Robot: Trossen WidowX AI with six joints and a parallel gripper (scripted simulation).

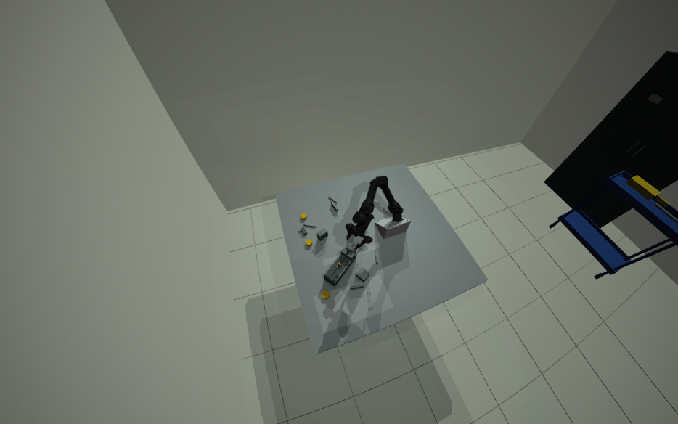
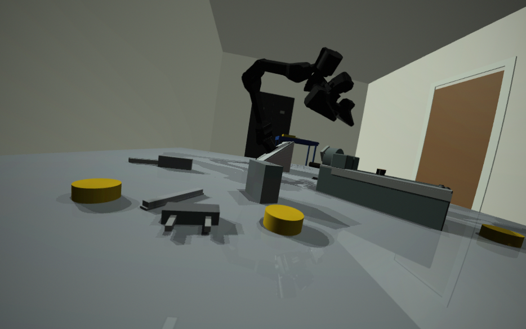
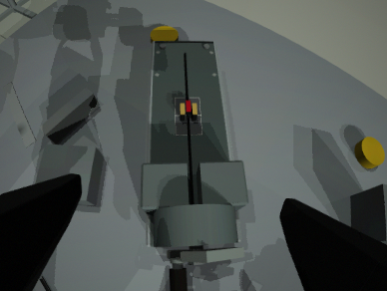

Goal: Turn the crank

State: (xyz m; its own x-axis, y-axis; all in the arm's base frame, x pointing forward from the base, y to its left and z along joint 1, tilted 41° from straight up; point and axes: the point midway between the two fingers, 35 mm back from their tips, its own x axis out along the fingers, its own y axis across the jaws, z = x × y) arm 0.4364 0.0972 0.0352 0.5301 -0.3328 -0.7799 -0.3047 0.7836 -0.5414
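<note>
Now: gripper tip 6 cm past the dark crank handle, 3 cm to the left of it and 14 cm above it. From my gripper tip the other things lie so: bracket: 22 cm ahead, 36 cm to the right, 19 cm below; then red pointer: 11 cm ahead, 4 cm to the left, 12 cm below.
</note>
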